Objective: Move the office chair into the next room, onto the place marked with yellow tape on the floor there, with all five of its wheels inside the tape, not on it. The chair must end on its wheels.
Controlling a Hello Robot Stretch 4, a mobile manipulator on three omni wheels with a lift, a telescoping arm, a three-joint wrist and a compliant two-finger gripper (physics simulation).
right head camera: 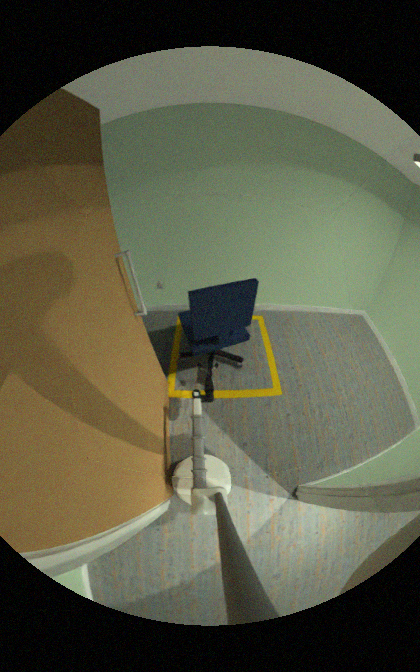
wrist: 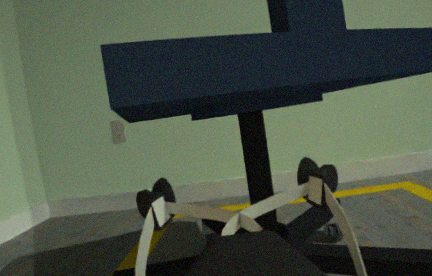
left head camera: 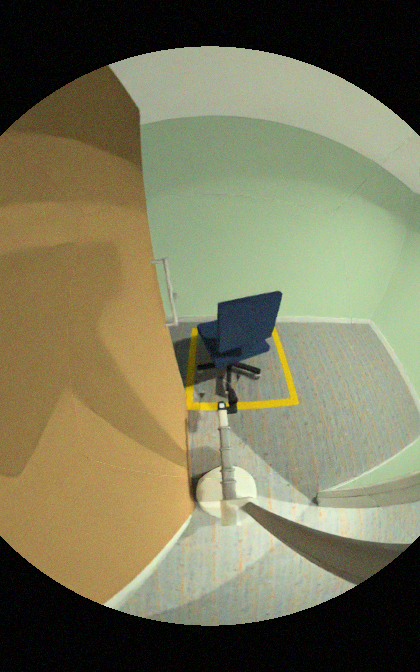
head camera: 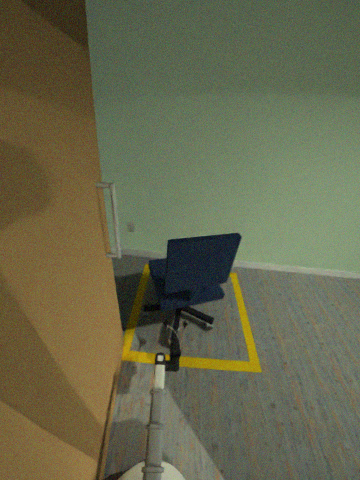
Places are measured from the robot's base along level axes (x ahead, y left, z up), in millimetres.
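Pixels of known places: gripper, fingertip midpoint: (right head camera: 207, 362) (wrist: 235, 184) (left head camera: 228, 374) (head camera: 175, 320).
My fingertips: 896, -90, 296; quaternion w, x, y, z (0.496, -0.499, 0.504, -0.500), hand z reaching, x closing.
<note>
Behind a point stands the place of what it marks, as x, y, z.
The blue office chair (head camera: 200, 262) @(966, -196, 792) (left head camera: 247, 322) @(965, -193, 776) (right head camera: 222, 310) @(966, -198, 777) (wrist: 225, 75) @(934, -97, 401) stands upright, its base within the outline of the yellow tape (head camera: 215, 363) @(746, -426, -27) (left head camera: 265, 403) @(741, -443, -27) (right head camera: 245, 393) @(735, -428, -27) (wrist: 370, 189) @(1755, -654, -27). Its backrest faces the head camera. One leg with a wheel points right, inside the tape; another points left, close to the left strip. The seat hides the far wheels, so I cannot tell whether all five are inside. My gripper (head camera: 175, 325) @(896, -90, 296) (right head camera: 208, 365) @(896, -90, 296) (wrist: 235, 184) @(896, -90, 296) is open and empty, low, below seat height, in front of the chair's black column. The wrist reaches over the near tape strip.
A large tan panel (head camera: 50, 250) @(434, 267, 1243) (left head camera: 115, 350) @(323, 260, 1275) (right head camera: 90, 350) @(386, 264, 1158) with a pale handle (head camera: 116, 220) @(797, 224, 1127) (left head camera: 171, 295) @(796, 224, 1103) (right head camera: 135, 285) @(794, 231, 1109) stands close along the left. A green wall with a white baseboard is behind the chair. A wall end (left head camera: 340, 499) @(-261, -731, 327) (right head camera: 320, 495) @(-248, -732, 373) stands right of my round base (left head camera: 207, 492) @(6, 124, 187) (right head camera: 183, 480) @(1, 118, 187).
</note>
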